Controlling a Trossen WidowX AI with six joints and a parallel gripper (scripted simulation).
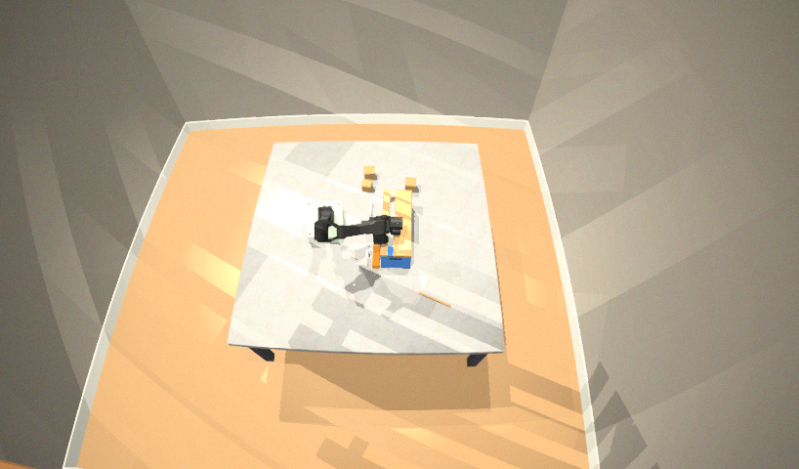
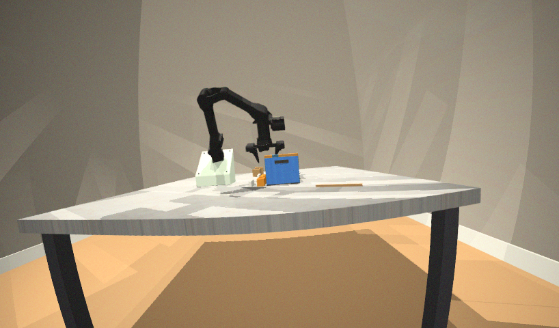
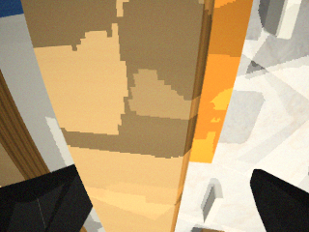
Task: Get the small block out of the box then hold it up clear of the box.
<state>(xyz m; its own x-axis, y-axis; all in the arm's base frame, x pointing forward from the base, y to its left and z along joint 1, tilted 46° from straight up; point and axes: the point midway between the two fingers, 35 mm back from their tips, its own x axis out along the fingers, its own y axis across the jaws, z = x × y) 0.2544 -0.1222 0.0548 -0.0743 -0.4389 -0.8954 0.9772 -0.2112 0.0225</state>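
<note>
The box is 40 mm to the left of my gripper tip, 40 mm ahead of it and 30 mm below it. From my gripper tip the other things lie so: thin wooden stick 350 mm to the right, 210 mm ahead, 90 mm below.
</note>
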